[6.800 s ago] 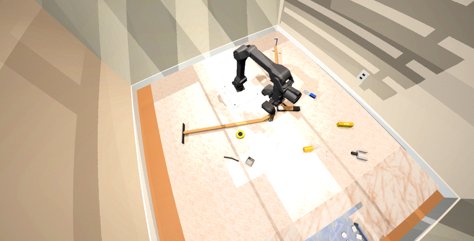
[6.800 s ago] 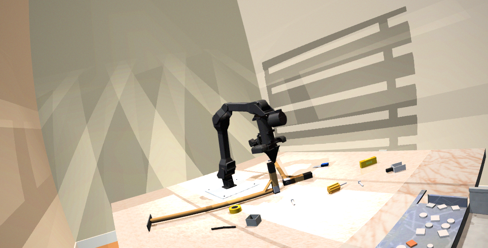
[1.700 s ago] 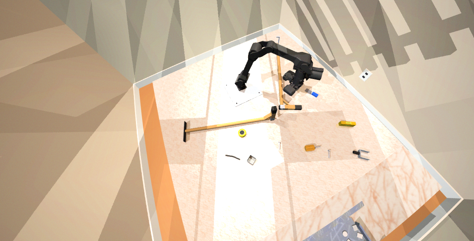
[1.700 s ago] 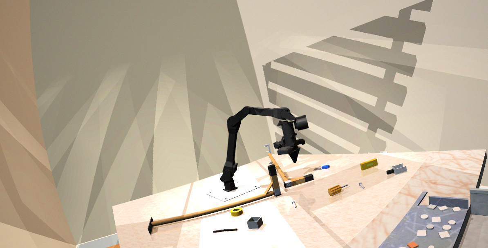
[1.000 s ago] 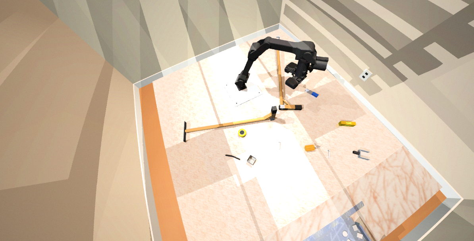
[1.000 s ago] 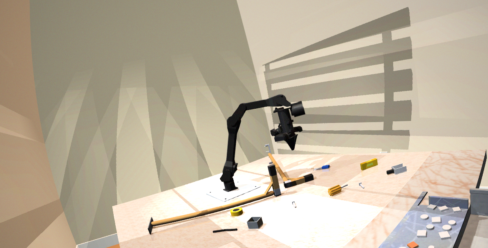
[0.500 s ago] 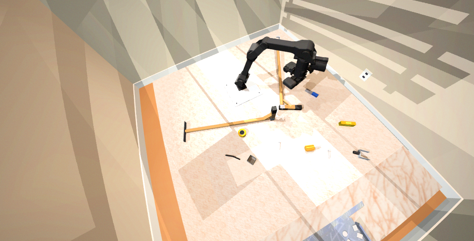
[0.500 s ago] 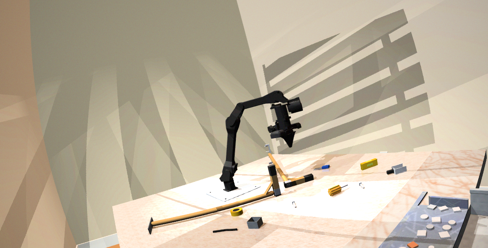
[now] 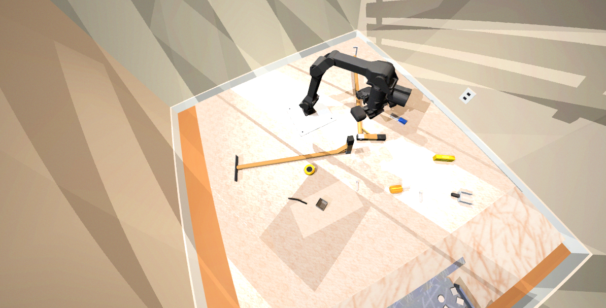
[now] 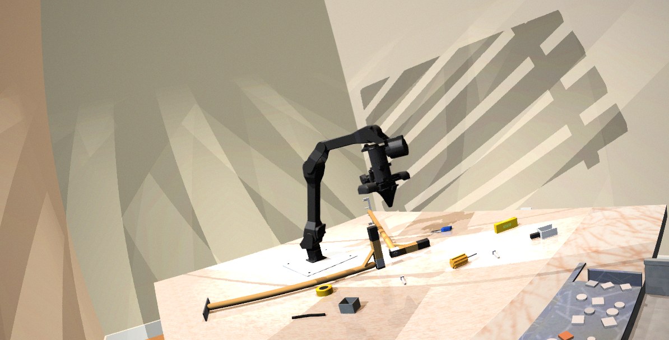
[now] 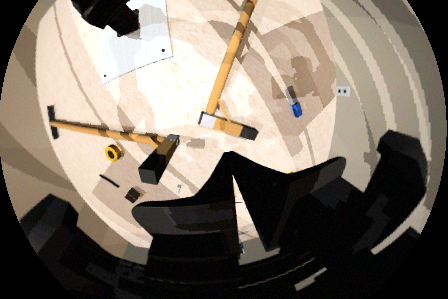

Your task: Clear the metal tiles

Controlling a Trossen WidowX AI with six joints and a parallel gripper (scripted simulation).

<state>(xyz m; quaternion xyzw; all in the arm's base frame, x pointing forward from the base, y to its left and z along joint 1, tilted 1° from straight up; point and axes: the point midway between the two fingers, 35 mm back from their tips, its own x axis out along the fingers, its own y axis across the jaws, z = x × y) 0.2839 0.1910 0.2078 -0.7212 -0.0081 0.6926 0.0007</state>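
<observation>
The long scraper is 4 cm behind my gripper tip, 38 cm to the right of it and 11 cm below it. Round my gripper tip: orange screwdriver: 30 cm ahead, 16 cm below; yellow tape roll: 5 cm ahead, 33 cm to the right, 17 cm below; blue-handled tool: 2 cm behind, 23 cm to the left, 17 cm below.
</observation>
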